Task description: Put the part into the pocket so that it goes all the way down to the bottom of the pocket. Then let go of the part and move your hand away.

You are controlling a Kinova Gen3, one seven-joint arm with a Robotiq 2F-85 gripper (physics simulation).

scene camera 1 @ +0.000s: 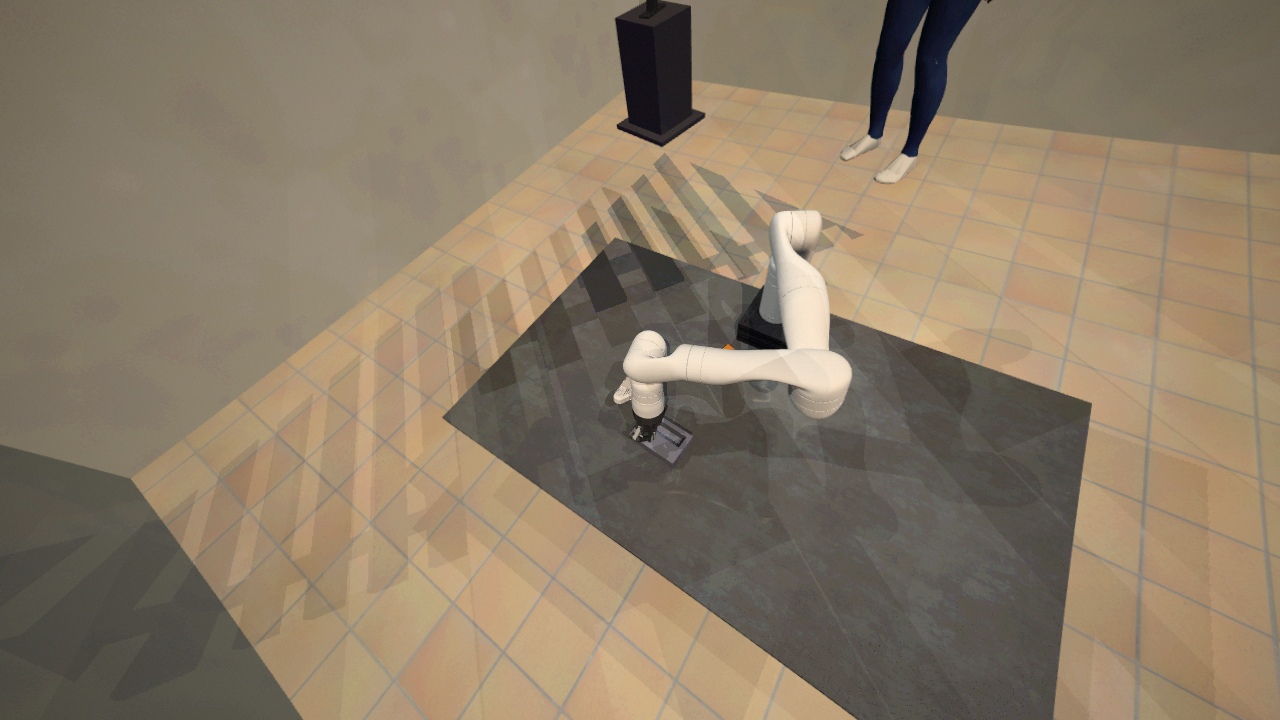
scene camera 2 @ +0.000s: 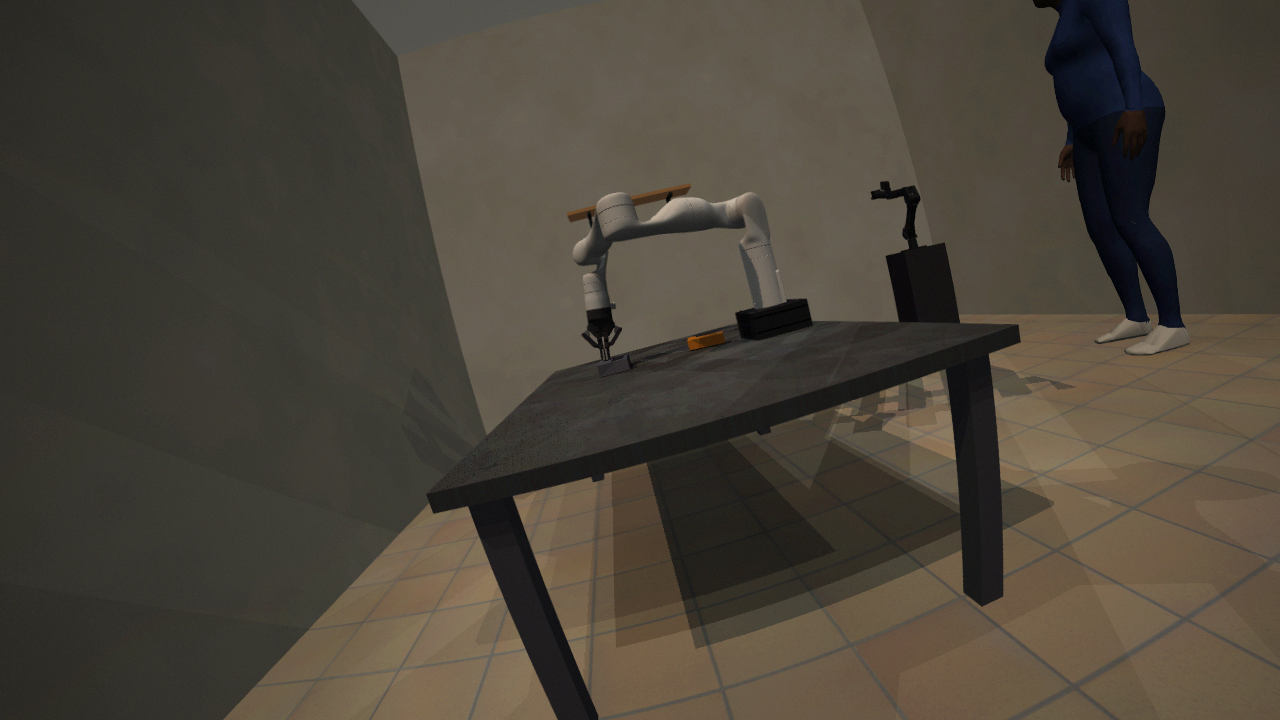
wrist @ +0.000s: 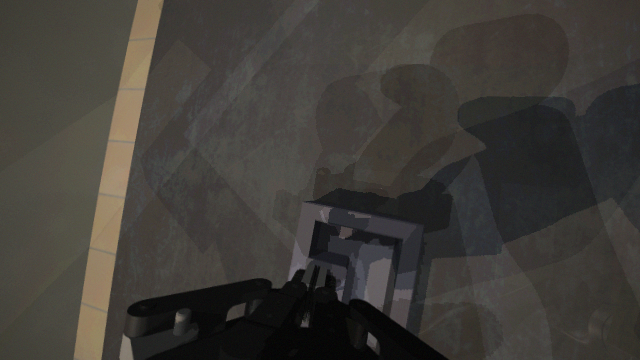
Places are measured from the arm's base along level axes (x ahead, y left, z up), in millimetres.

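Pixels of known places: gripper, between the fingertips: (scene camera 1: pixel 650 438) (scene camera 2: pixel 606 360) (wrist: pixel 315 278); arm's base, origin of its link: (scene camera 1: pixel 775 311) (scene camera 2: pixel 769 305).
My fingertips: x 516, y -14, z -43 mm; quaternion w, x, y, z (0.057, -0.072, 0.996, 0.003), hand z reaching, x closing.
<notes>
Ahead of a thing's pixels: the offset from my fingertips to its top centre. Level surfaces: height alone.
The orange part @(309 mm back, 40 mm right, 2 mm up) (scene camera 1: pixel 728 347) (scene camera 2: pixel 705 341) lies on the table, away from the tray and towards the arm's base; in scene camera 1 the forearm hides most of it. It does not show in the wrist view. The grey tray @(25 mm back, 12 mm left, 0 mm up) (scene camera 1: pixel 663 451) (scene camera 2: pixel 614 367) (wrist: pixel 411 245) with the L-shaped pocket lies on the table, and the part of the pocket that shows has no orange part in it. My gripper (scene camera 1: pixel 643 436) (scene camera 2: pixel 605 356) (wrist: pixel 315 278) is shut with nothing between its fingers. Its tips are at the tray, low over its inner raised area; whether they touch is unclear.
The arm's black base (scene camera 1: pixel 759 324) (scene camera 2: pixel 774 318) stands on the dark table @(36 mm down) (scene camera 1: pixel 850 555) (scene camera 2: pixel 760 376) beyond the orange part. A black pedestal (scene camera 1: pixel 657 71) (scene camera 2: pixel 921 282) and a person (scene camera 1: pixel 926 71) (scene camera 2: pixel 1118 179) stand on the floor past the table.
</notes>
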